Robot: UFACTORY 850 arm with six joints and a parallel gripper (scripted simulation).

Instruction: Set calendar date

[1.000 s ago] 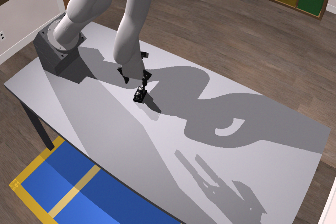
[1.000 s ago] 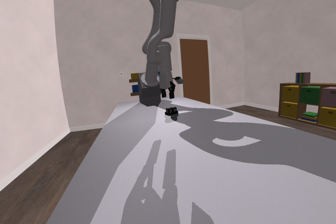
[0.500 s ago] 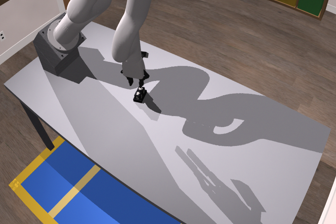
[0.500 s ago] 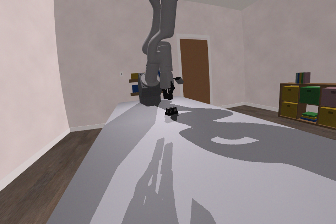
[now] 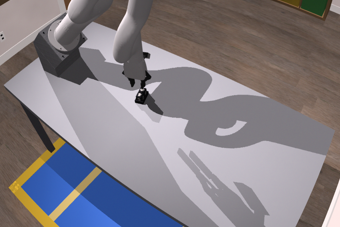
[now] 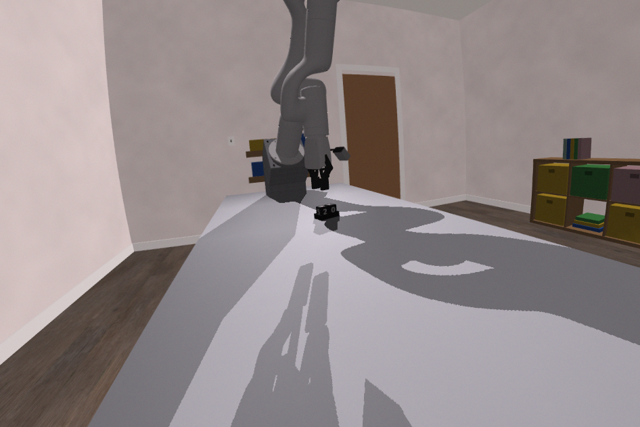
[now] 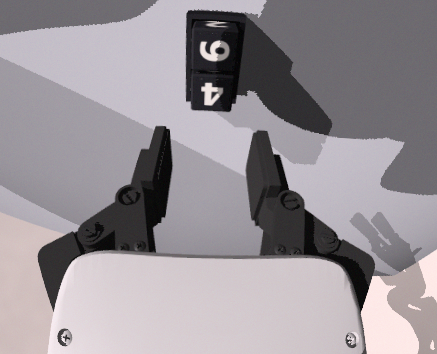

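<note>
My gripper is now 9 cm above the black number cube. From my hand the other things lie so: black tray (1 cm behind, 2 cm to the left, 11 cm below).
</note>
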